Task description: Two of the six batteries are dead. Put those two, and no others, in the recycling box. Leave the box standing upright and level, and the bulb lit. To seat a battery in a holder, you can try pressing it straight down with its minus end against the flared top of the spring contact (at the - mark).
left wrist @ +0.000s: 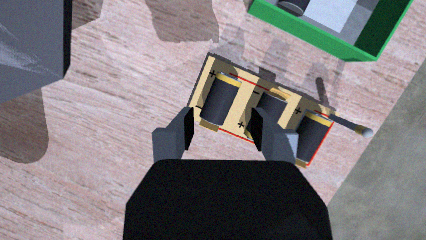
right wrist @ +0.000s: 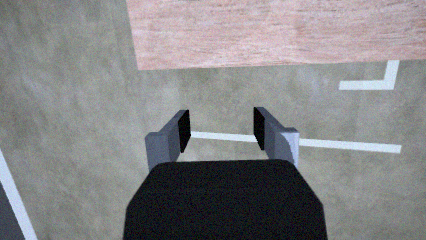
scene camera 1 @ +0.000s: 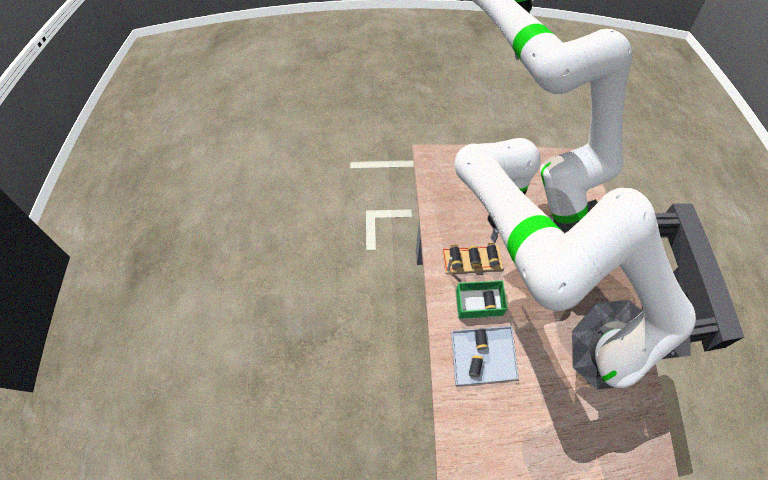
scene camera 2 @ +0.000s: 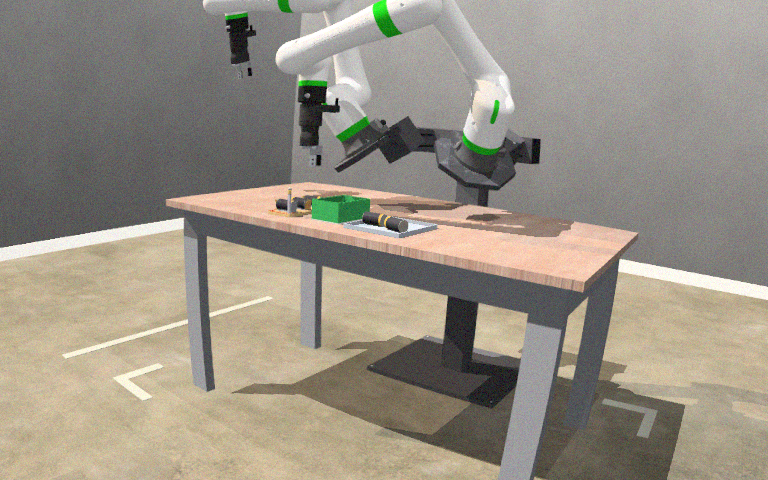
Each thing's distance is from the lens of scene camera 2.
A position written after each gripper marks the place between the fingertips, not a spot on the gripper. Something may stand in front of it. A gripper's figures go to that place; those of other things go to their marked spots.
left gripper [scene camera 2: 315, 166]: 185 cm
green recycling box [scene camera 2: 336, 213]: 163 cm
grey tray [scene camera 2: 415, 227]: 163 cm
